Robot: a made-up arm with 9 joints. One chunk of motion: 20 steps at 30 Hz.
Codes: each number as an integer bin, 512 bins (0 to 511) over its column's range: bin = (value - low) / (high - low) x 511, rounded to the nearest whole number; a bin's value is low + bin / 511 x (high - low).
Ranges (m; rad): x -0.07..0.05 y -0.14..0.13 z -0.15..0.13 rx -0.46..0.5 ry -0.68..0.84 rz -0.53..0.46
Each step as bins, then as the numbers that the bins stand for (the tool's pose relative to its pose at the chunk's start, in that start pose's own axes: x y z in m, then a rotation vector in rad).
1 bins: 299 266 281 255 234 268
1 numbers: 0.0002 0.0005 0.0040 0.0191 0.0160 -0.0108
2 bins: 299 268 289 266 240 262
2 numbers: 0.0002 0.0016 0.0084 0.0397 0.0339 -0.0224
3 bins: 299 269 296 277 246 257
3 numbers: 0.0002 0.0021 0.0122 0.0604 0.0517 -0.0321
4 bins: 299 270 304 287 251 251
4 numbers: 0.0002 0.0027 0.0166 0.0792 0.0666 -0.0437
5 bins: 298 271 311 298 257 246
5 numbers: 0.0000 0.0032 0.0204 0.0998 0.0845 -0.0534
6 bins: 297 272 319 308 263 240
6 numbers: -0.0003 0.0037 0.0248 0.1186 0.1023 -0.0650
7 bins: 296 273 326 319 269 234
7 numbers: -0.0005 0.0042 0.0286 0.1393 0.1202 -0.0767
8 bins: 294 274 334 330 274 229
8 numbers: -0.0010 0.0048 0.0330 0.1600 0.1350 -0.0863
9 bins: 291 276 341 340 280 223
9 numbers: -0.0017 0.0058 0.0368 0.1787 0.1529 -0.0980
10 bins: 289 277 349 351 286 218
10 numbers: -0.0021 0.0064 0.0412 0.1994 0.1707 -0.1077
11 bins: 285 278 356 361 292 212
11 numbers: -0.0031 0.0069 0.0451 0.2182 0.1886 -0.1193
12 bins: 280 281 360 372 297 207
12 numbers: -0.0042 0.0085 0.0473 0.2389 0.2034 -0.1290
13 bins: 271 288 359 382 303 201
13 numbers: -0.0064 0.0122 0.0467 0.2577 0.2213 -0.1406
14 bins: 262 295 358 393 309 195
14 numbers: -0.0085 0.0159 0.0462 0.2783 0.2391 -0.1522
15 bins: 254 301 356 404 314 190
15 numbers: -0.0104 0.0190 0.0451 0.2990 0.2540 -0.1619
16 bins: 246 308 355 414 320 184
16 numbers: -0.0122 0.0227 0.0445 0.3178 0.2719 -0.1735
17 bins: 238 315 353 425 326 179
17 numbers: -0.0141 0.0264 0.0434 0.3384 0.2897 -0.1832
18 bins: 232 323 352 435 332 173
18 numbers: -0.0155 0.0307 0.0429 0.3572 0.3076 -0.1948
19 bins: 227 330 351 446 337 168
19 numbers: -0.0167 0.0344 0.0423 0.3779 0.3224 -0.2045
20 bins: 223 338 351 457 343 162
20 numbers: -0.0176 0.0386 0.0423 0.3986 0.3403 -0.2161
